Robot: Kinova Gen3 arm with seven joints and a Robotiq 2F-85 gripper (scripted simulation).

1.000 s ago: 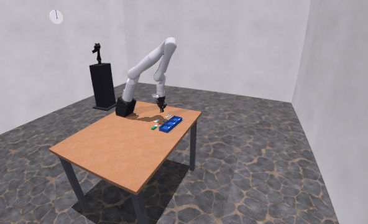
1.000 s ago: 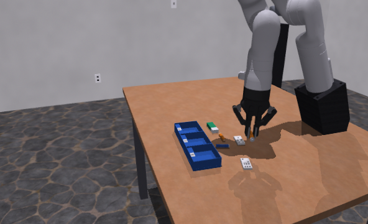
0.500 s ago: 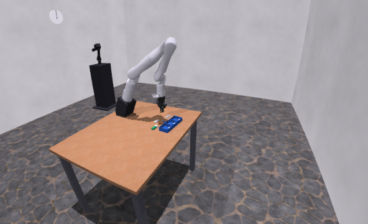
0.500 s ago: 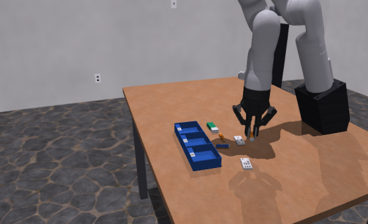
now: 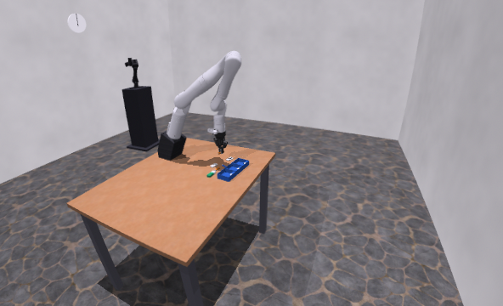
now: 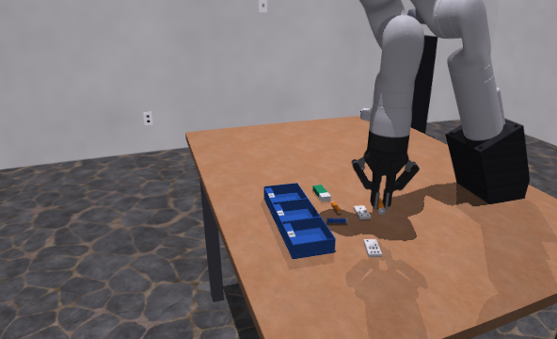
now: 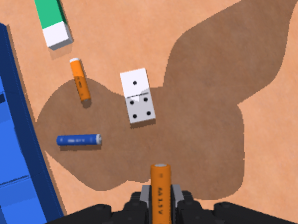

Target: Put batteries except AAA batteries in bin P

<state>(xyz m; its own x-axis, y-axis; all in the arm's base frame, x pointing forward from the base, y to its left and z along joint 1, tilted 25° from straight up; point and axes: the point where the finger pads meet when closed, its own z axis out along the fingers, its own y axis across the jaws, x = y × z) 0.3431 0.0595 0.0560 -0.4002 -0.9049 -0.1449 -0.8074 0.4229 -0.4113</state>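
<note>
Now: hand 50 mm short of the blue battery, 70 mm to the left of it and 80 mm above it. Round my hand: large orange battery (20 mm below); small orange battery (30 mm ahead, 120 mm to the right, 80 mm below); blue three-compartment bin (140 mm ahead, 110 mm to the right, 60 mm below).
</note>
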